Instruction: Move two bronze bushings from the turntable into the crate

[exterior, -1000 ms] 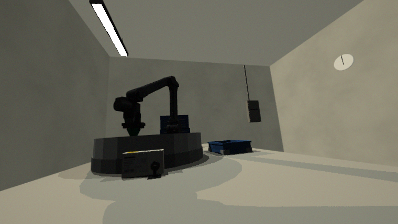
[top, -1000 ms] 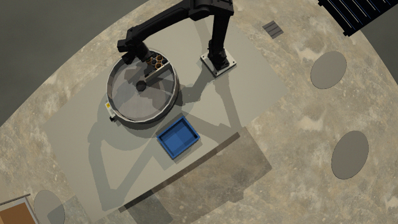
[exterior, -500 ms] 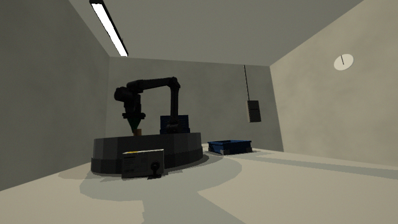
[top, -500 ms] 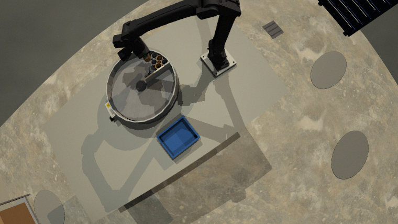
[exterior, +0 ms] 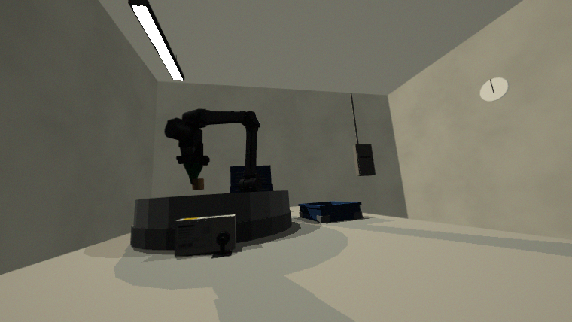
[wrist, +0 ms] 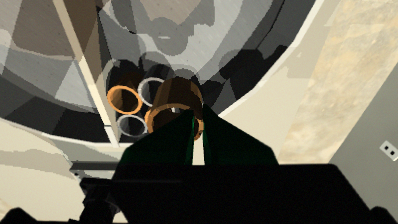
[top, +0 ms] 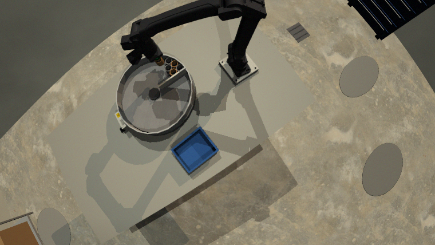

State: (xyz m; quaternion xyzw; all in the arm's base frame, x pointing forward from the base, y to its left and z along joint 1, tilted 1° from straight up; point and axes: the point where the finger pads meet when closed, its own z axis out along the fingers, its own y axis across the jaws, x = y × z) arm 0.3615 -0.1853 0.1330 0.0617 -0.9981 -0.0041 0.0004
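Now: hand 47 cm to the right of the blue crate, 13 cm above it and 4 cm short of it. The rest, counted from my hand: turntable (12 cm to the left, 10 cm below, 10 cm ahead).
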